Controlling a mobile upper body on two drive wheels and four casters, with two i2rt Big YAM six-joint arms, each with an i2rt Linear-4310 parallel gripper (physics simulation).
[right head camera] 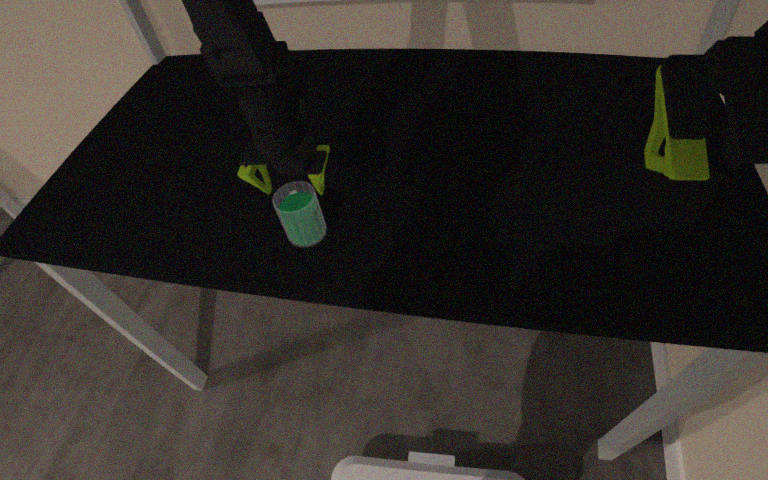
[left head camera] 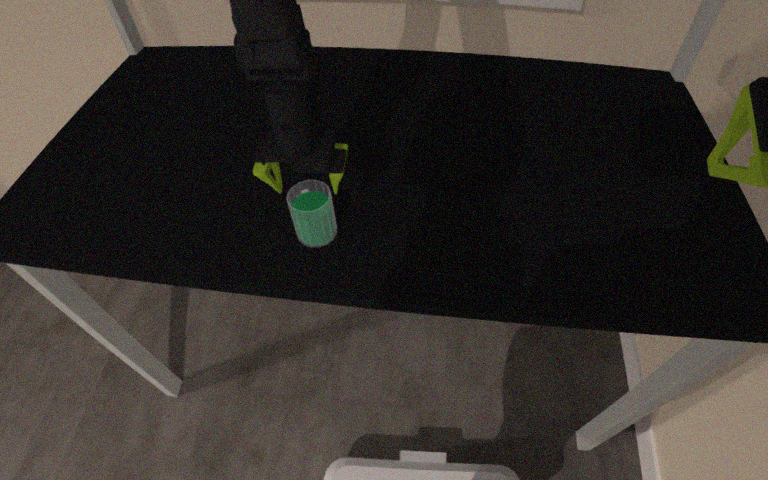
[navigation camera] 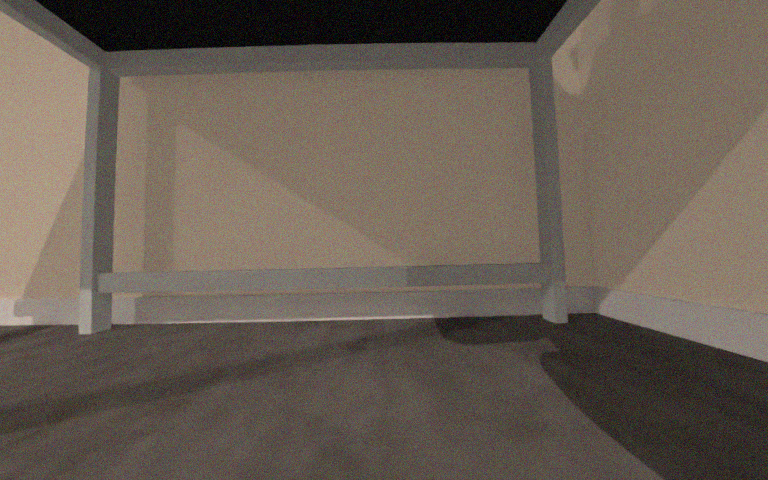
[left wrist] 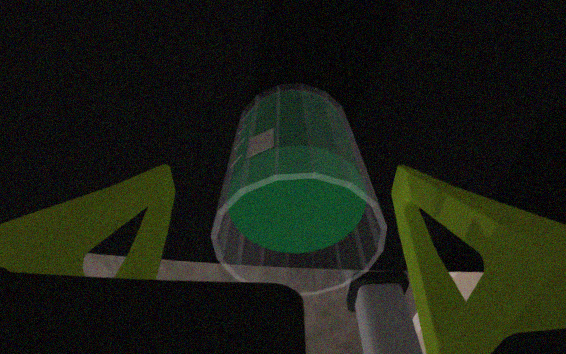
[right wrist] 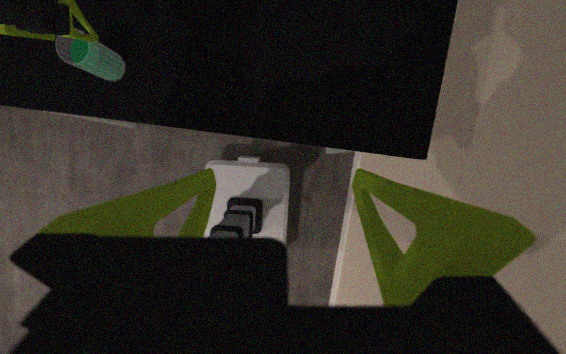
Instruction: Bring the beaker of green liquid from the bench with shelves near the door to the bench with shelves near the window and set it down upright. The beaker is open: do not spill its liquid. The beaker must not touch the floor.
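The beaker (left head camera: 314,223) (right head camera: 303,220) (left wrist: 300,215) (right wrist: 102,62) is clear, open at the top and holds green liquid. It stands upright on a black bench top (left head camera: 481,198) (right head camera: 481,198) (right wrist: 300,75); which of the two benches this is, I cannot tell. My left gripper (left head camera: 308,191) (right head camera: 295,193) (left wrist: 283,178) is open and empty, close to the beaker's rim on its upper side in the head views. In the left wrist view dark gaps show between the beaker and both fingers. My right gripper (right wrist: 284,176) is open and empty, off to the right of the beaker.
Grey bench legs (left head camera: 96,328) (right head camera: 118,322) (navigation camera: 548,169) and a low crossbar (navigation camera: 317,278) stand under the top. The robot's pale base (left head camera: 419,470) (right head camera: 427,468) (right wrist: 250,175) is beside the bench's lower edge in the head views. A wall (right wrist: 520,165) (navigation camera: 679,198) is at the right.
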